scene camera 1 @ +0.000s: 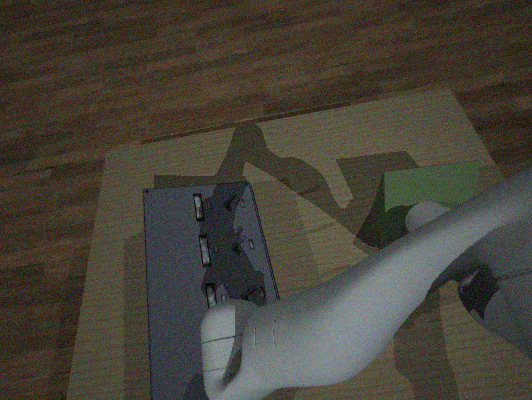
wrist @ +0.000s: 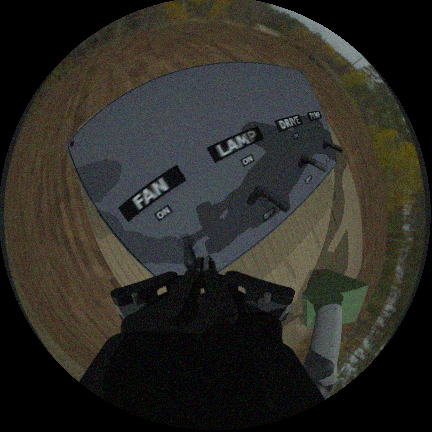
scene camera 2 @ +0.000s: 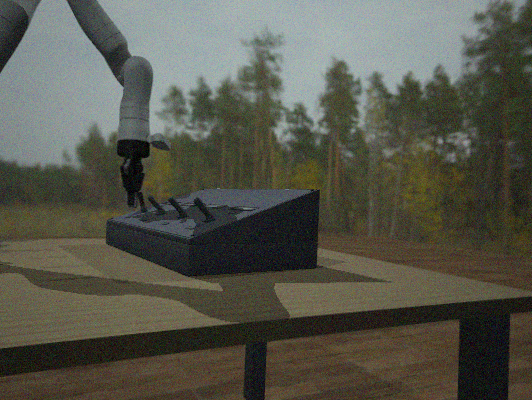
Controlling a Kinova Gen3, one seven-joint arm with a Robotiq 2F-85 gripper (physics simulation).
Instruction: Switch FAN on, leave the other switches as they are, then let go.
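Frame: origin at the arm's base, x ahead, y left, z up, level; millimetres.
Seen in the pictures: gripper, fingertip midpoint: (wrist: pixel 202 263) (scene camera 2: pixel 131 207); arm's base, link origin: (scene camera 1: pixel 425 219) (wrist: pixel 328 311).
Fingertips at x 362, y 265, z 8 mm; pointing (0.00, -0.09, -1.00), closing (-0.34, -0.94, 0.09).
Pixels of each thing's middle, then the offset from my fingertips to it. "spot": a spot on its surface instead. Level surfaces: height alone.
- dark blue-grey switch box, body centre: (wrist: pixel 255 143) (scene camera 2: pixel 200 227) (scene camera 1: pixel 214 280) dx +137, dy -150, dz -34 mm
- FAN label, body centre: (wrist: pixel 149 193) dx +97, dy +25, dz +15 mm
- mark, surface spot: (wrist: pixel 163 213) spot: dx +72, dy +20, dz +6 mm
- FAN lever, body centre: (wrist: pixel 188 253) (scene camera 2: pixel 141 201) dx +23, dy +8, dz +17 mm
- LAMP lever, body centre: (wrist: pixel 274 198) (scene camera 1: pixel 249 291) (scene camera 2: pixel 155 204) dx +43, dy -110, dz +13 mm
- DRIVE lever, body centre: (wrist: pixel 315 163) (scene camera 2: pixel 177 206) dx +70, dy -227, dz +13 mm
- PUMP lever, body centre: (scene camera 2: pixel 203 208) (wrist: pixel 333 146) dx +97, dy -344, dz +13 mm
- wooden table, surface height: dz -94 mm
A dark blue-grey switch box (scene camera 1: pixel 170 280) (scene camera 2: pixel 255 250) (wrist: pixel 175 115) with a sloping top carries the levers. The FAN label (wrist: pixel 151 194) is at the left in the wrist view, with an ON mark (wrist: pixel 163 213) below it. The FAN lever (scene camera 2: pixel 142 202) (wrist: pixel 188 250) stands more upright than the others. My gripper (scene camera 2: pixel 132 205) (wrist: pixel 202 263) is shut and empty, its tips close beside the lever on the side away from ON; contact is unclear. The LAMP lever (scene camera 2: pixel 156 204) (wrist: pixel 272 200), DRIVE lever (scene camera 2: pixel 177 207) (wrist: pixel 314 163) and PUMP lever (scene camera 2: pixel 203 209) (wrist: pixel 332 146) lean towards OFF. The arm hides the gripper in scene camera 1.
A green block (scene camera 1: pixel 432 185) (wrist: pixel 356 302) stands on the wooden table (scene camera 1: pixel 425 115) (scene camera 2: pixel 350 300), apart from the switch box, with part of the arm over it in scene camera 1. The LAMP lever is the nearest neighbour to the FAN lever. Shadows darken the lever area.
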